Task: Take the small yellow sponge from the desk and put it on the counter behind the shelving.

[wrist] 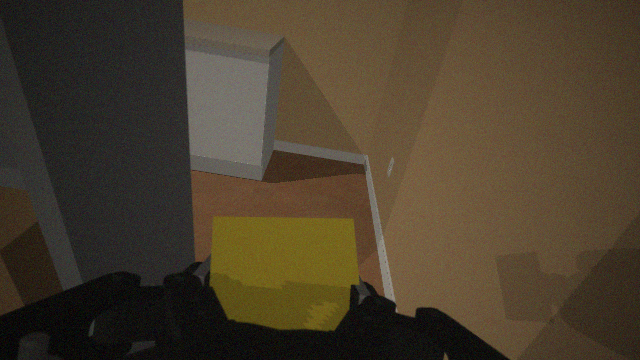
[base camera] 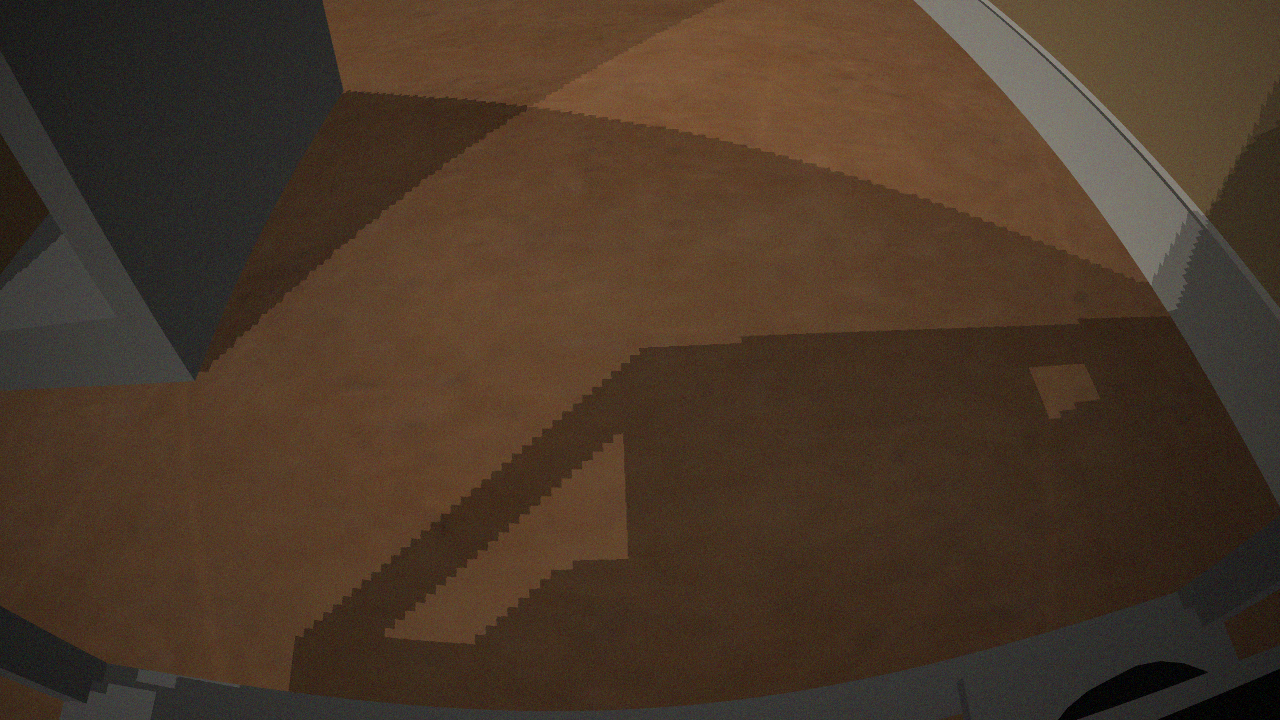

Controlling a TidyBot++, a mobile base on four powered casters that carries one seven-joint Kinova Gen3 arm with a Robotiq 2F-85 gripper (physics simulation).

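Frame: origin at the arm's base, x ahead, y left, z up, level; centimetres.
Where they show: gripper, fingertip midpoint: (wrist: 282, 281).
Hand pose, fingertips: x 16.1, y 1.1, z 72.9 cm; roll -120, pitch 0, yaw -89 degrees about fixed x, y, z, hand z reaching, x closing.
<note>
After its pixels a point has its place.
My gripper (wrist: 282, 281) @(x 16.1, y 1.1, z 72.9 cm) is shut on the yellow sponge (wrist: 284, 252) @(x 14.9, y 1.1, z 76.1 cm), which shows at the bottom middle of the wrist view, held between the two black fingers. The shelving shows as a tall dark grey panel (wrist: 110, 125) @(x 54.5, y 33.2, z 60.8 cm) (base camera: 179, 161) @(x 51.1, y 33.2, z -26.3 cm) at the left of both views. Behind it in the wrist view stands a white counter (wrist: 227, 107) @(x 198.0, y 51.3, z 13.0 cm) against the far wall, partly hidden by the panel. The gripper and sponge are on the near side of the counter, apart from it. The desk does not show in either view.
A tan wall (wrist: 500, 150) @(x 82.9, y -50.3, z 56.8 cm) (base camera: 1163, 71) @(x 55.8, y -49.7, z -23.3 cm) with a white baseboard (wrist: 378, 225) @(x 159.8, y -50.6, z -31.5 cm) (base camera: 1056, 116) @(x 67.8, y -48.6, z -35.9 cm) runs along the right. Brown wooden floor (wrist: 310, 195) @(x 193.7, y -8.5, z -39.6 cm) (base camera: 447, 286) @(x 47.7, y 12.1, z -39.7 cm) lies between the shelving and this wall. Shadows fall across the floor and wall.
</note>
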